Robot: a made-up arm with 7 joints.
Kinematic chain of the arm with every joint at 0, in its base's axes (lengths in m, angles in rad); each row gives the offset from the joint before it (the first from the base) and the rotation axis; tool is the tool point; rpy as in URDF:
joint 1: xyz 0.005 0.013 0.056 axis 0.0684 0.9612 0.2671
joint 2: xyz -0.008 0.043 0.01 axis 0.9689 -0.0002 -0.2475
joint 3: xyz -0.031 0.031 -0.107 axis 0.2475 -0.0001 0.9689
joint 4: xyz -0.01 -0.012 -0.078 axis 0.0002 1 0
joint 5: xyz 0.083 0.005 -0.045 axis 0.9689 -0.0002 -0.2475
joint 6: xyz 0.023 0.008 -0.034 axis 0.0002 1 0
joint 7: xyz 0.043 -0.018 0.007 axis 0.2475 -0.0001 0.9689
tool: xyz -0.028 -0.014 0.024 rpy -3.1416 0 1.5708
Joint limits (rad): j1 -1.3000..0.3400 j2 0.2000..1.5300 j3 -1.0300..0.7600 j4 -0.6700..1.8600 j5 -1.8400..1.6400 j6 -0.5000..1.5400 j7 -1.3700..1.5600
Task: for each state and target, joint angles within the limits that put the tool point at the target. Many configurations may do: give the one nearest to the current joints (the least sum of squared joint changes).
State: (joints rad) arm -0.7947 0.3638 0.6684 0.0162 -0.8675 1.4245 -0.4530
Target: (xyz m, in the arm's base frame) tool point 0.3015 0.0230 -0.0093
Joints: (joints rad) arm -1.1401 0.2000 -0.0289 0.3049 -0.8530 1.5400 -0.3985
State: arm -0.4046 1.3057 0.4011 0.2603 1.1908 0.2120 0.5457
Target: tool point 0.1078 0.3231 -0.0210
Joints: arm 0.0229 1.1823 0.3391 0.1929 1.1560 0.0332 0.3564
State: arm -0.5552 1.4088 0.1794 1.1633 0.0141 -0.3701 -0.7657
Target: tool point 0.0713 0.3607 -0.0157
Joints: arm -0.4479 1.2002 0.1904 1.3303 -0.0086 -0.0597 -0.9335
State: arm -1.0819 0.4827 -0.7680 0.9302 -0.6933 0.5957 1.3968
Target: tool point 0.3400 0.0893 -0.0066
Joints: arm -1.3000 0.6302 -0.4323 0.7237 -0.7637 0.5051 1.4428
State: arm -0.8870 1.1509 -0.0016 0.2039 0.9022 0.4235 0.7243
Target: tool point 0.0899 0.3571 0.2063
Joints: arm -1.0732 1.5300 0.7600 0.5008 1.2510 0.5037 0.5164
